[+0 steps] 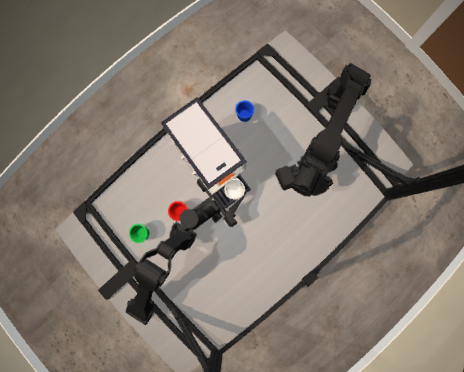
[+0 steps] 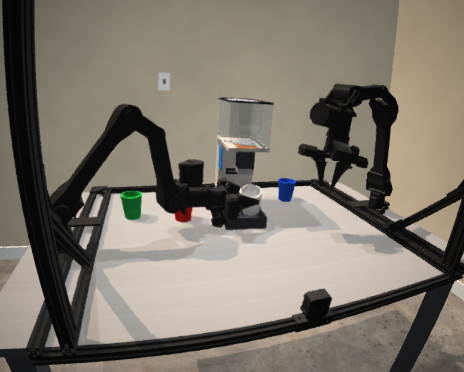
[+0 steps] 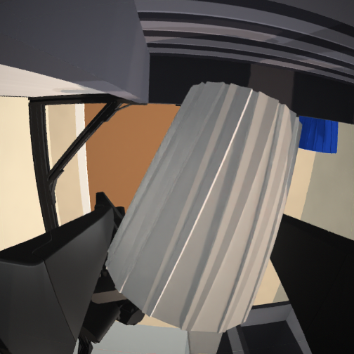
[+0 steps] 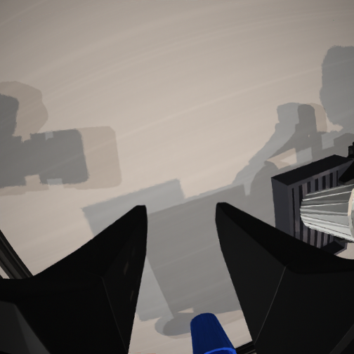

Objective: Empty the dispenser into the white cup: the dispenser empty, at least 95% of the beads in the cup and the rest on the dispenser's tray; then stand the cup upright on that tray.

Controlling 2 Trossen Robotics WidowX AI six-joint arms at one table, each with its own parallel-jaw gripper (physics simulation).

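Frame: origin at the left arm's base, x right, y ahead, z up, level; centimetres.
Seen in the pictures: left gripper, fingertip midpoint: (image 1: 238, 186) (image 2: 255, 197); right gripper, fingertip midpoint: (image 2: 326, 186); left arm's base at its link origin: (image 1: 144, 308) (image 2: 59, 247); right arm's base at its link origin: (image 1: 334, 100) (image 2: 375, 207).
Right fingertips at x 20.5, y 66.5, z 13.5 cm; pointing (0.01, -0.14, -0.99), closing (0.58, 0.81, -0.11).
Offsets run from my right fingertips to a thing's top centre. "*": to the spot under its first point.
The white cup {dx -16.5, dy -12.9, dz -3.4 cm} (image 1: 234, 190) (image 2: 251, 197) (image 3: 205, 200) (image 4: 327, 215) is roughly upright, mouth up, over the dark slatted tray {* dx -12.9, dy -13.4, dz -13.4 cm} (image 2: 255, 222) (image 4: 282, 200) at the foot of the dispenser {dx -26.1, dy -11.4, dz +20.8 cm} (image 1: 202, 142) (image 2: 227, 175). Whether its base touches the tray is hidden. My left gripper (image 2: 247, 200) (image 3: 187, 217) is shut on the cup's sides, low and level. No beads can be made out in the clear hopper or in the cup. My right gripper (image 2: 328, 182) (image 4: 181, 212) is partly open and empty, pointing down above the table, away from the tray.
A blue cup {dx -27.8, dy +11.8, dz -7.9 cm} (image 1: 245, 111) (image 2: 286, 190) (image 3: 318, 135) (image 4: 210, 332) stands right of the dispenser. A red cup {dx -27.9, dy -29.7, dz -7.9 cm} (image 1: 176, 211) (image 2: 183, 215) stands close by my left arm, with a green cup {dx -35.4, dy -43.7, dz -7.9 cm} (image 1: 139, 233) (image 2: 131, 205) farther left. A black frame (image 1: 265, 272) borders the table.
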